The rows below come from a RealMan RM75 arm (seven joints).
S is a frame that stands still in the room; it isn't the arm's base.
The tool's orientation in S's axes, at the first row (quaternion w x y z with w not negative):
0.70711 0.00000 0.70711 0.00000
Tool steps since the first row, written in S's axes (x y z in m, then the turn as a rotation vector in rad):
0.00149 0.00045 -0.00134 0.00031 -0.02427 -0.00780
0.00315 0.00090 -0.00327 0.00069 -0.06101 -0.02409
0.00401 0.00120 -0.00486 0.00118 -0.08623 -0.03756
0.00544 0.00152 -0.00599 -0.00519 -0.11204 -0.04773
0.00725 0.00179 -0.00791 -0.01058 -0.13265 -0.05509
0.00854 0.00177 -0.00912 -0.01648 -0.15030 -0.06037
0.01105 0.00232 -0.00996 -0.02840 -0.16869 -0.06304
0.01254 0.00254 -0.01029 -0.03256 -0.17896 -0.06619
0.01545 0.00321 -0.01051 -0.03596 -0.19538 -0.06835
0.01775 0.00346 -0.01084 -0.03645 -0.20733 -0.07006
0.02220 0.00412 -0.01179 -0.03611 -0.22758 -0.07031
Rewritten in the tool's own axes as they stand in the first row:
0.00134 0.00045 0.00149 0.00780 -0.02427 0.00031
0.00327 0.00090 0.00315 0.02409 -0.06101 0.00069
0.00486 0.00120 0.00401 0.03756 -0.08623 0.00118
0.00599 0.00152 0.00544 0.04773 -0.11204 -0.00519
0.00791 0.00179 0.00725 0.05509 -0.13265 -0.01058
0.00912 0.00177 0.00854 0.06037 -0.15030 -0.01648
0.00996 0.00232 0.01105 0.06304 -0.16869 -0.02840
0.01029 0.00254 0.01254 0.06619 -0.17896 -0.03256
0.01051 0.00321 0.01545 0.06835 -0.19538 -0.03596
0.01084 0.00346 0.01775 0.07006 -0.20733 -0.03645
0.01179 0.00412 0.02220 0.07031 -0.22758 -0.03611

